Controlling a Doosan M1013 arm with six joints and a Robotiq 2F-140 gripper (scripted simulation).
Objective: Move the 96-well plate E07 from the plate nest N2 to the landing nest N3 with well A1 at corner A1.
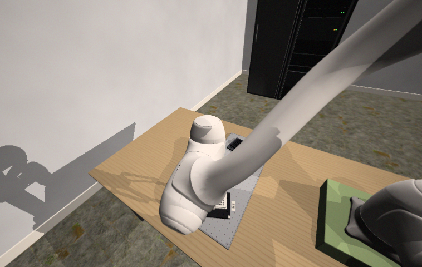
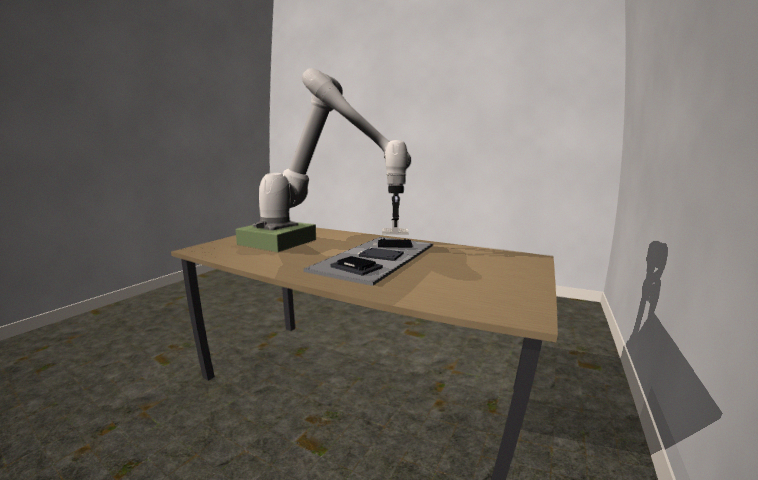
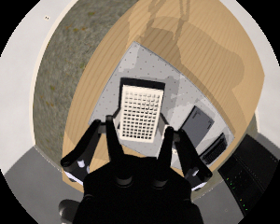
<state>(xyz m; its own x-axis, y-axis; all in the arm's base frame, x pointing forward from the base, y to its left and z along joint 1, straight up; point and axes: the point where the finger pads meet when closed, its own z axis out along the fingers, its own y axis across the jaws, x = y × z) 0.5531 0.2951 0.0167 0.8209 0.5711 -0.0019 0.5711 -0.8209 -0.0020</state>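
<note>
Now: the landing nest N3 60 mm ahead of my hand, 200 mm to the right of it and 80 mm below it. The rest, counted from my hand: white 96-well plate E07: 20 mm below; n2 label: 80 mm behind, 60 mm to the right, 90 mm below; plate nest N2: 80 mm below.
</note>
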